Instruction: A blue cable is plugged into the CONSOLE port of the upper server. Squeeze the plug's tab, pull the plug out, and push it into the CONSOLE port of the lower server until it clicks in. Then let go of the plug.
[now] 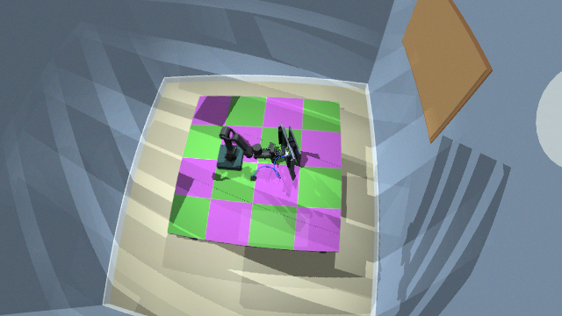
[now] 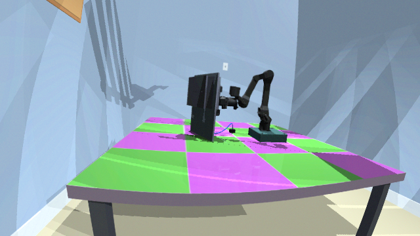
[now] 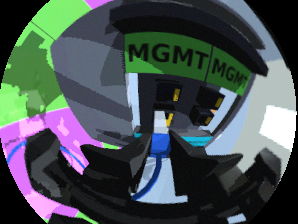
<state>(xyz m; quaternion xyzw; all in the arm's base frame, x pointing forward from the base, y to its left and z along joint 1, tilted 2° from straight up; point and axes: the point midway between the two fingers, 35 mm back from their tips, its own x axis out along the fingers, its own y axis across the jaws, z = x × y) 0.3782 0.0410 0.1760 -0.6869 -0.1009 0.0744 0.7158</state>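
My gripper tip is right at the blue plug. From my gripper tip the other things lie so: small black block: 21 cm behind, 15 cm to the right, 21 cm below.
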